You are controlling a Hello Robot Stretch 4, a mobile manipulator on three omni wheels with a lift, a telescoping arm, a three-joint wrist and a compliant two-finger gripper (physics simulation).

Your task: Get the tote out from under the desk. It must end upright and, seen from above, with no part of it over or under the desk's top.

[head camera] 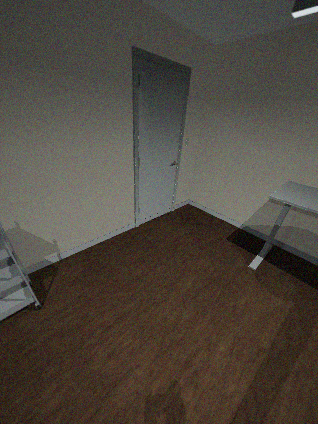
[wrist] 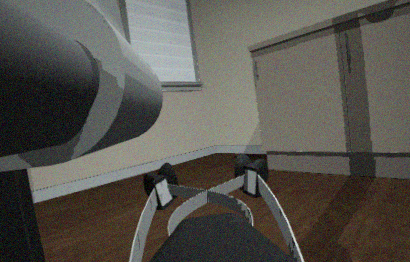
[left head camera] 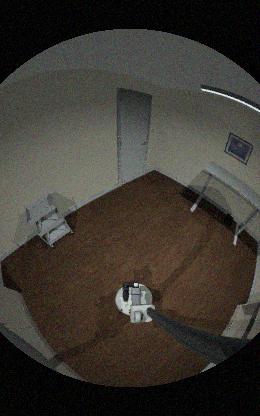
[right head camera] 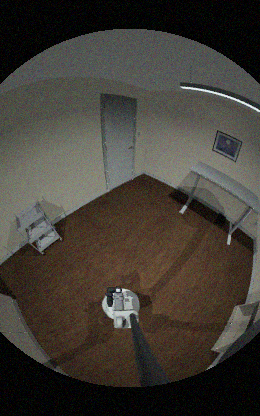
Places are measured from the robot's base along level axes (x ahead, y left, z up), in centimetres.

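Pixels of known places: gripper, fingertip midpoint: [wrist: 205, 172] [left head camera: 125, 314] [right head camera: 110, 319].
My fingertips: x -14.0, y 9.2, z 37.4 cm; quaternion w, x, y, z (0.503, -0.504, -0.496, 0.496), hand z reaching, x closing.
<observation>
Behind a point stands the place of what it marks.
The desk [head camera: 300, 194] {y -151.4, x 160.8, z 92.3 cm} [left head camera: 233, 180] {y -179.2, x 131.9, z 92.3 cm} [right head camera: 225, 181] {y -177.7, x 123.3, z 92.3 cm} stands against the wall at the right in the three head views, with a pale top and grey legs ending in white feet. The floor under it is in deep shadow. A dark patch shows there near the wall in the left head view, too dim to tell whether it is the tote. I cannot make out the tote in any view. My gripper [wrist: 205, 172] {y 9.2, x -14.0, z 37.4 cm} is open and empty in the wrist view, its two dark-cupped fingertips apart above the floor. It is away from the desk, which does not show in that view.
A grey-white cart [left head camera: 40, 207] {y 124.2, x 91.7, z 63.6 cm} [right head camera: 29, 216] {y 122.0, x 89.4, z 63.6 cm} stands by the left wall. A closed door [head camera: 157, 145] {y -3.1, x 247.5, z 118.0 cm} [left head camera: 134, 135] {y -7.4, x 251.5, z 109.5 cm} [right head camera: 119, 140] {y -6.1, x 250.3, z 108.9 cm} is near the far corner. A beige cabinet [wrist: 305, 95] {y 77.4, x -137.4, z 47.9 cm} stands at the right in the wrist view, with a window [wrist: 160, 45] {y -18.3, x -241.7, z 119.8 cm} on the wall at the left.
</observation>
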